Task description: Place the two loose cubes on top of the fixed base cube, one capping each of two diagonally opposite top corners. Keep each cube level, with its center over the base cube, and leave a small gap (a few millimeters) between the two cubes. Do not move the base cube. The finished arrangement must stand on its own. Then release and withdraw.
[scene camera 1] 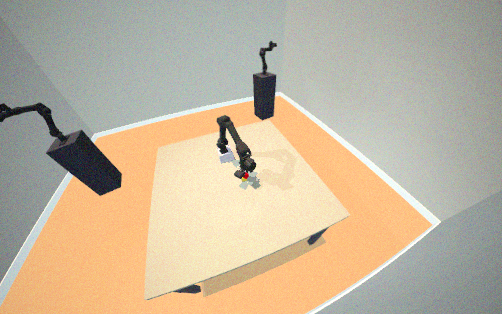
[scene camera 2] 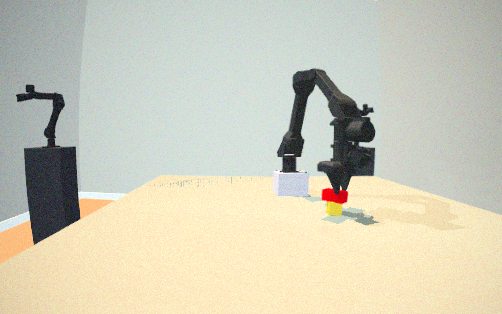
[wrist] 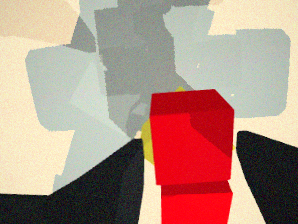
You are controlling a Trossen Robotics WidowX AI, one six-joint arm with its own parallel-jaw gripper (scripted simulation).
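There is a red cube (wrist: 192, 132) that I can see. My own gripper (scene camera 2: 340, 193) is visible to me too, and I find the gripper (wrist: 190, 144) in the wrist view as well.
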